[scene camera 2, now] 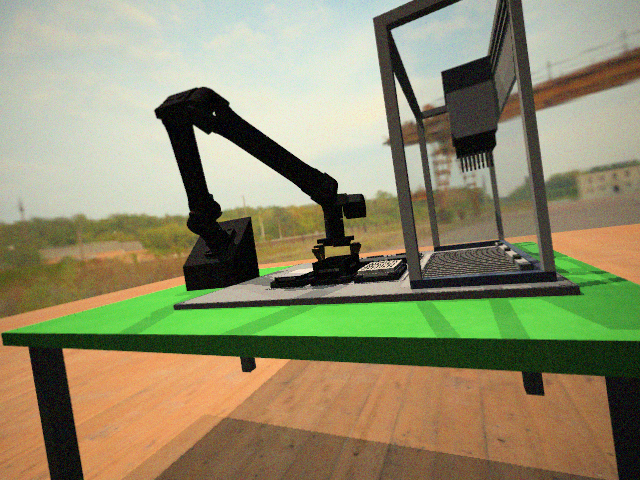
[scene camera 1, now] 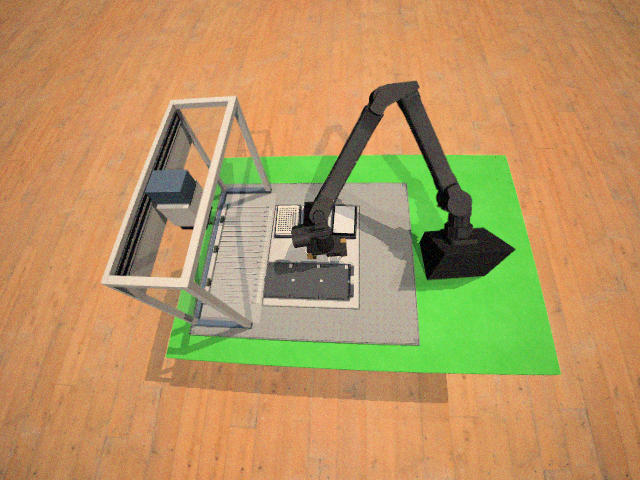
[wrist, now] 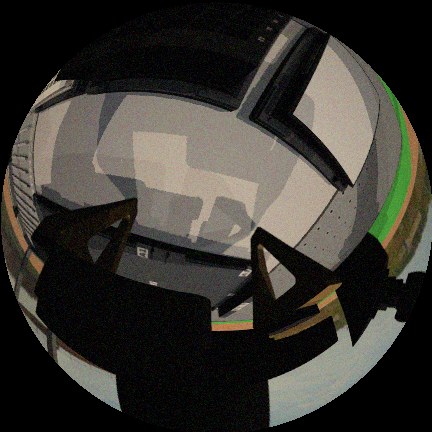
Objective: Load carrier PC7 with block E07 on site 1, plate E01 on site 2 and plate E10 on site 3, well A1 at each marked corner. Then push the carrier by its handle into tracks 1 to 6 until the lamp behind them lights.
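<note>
My gripper is open and empty, pointing down low over the white board, between the labware row and the dark grey carrier. The carrier lies flat with small white marks on top; its sites look empty. A black block stands in the middle of the row, beyond the fingers in the wrist view and largely hidden by the arm in scene camera 1. A white well plate stands on its track side, a flat white-topped plate on the other. Labware labels are unreadable.
The grooved tracks lie beyond the board, with small dark parts behind them. A tall frame stands over them and carries a pipetting head high up. No lamp looks lit.
</note>
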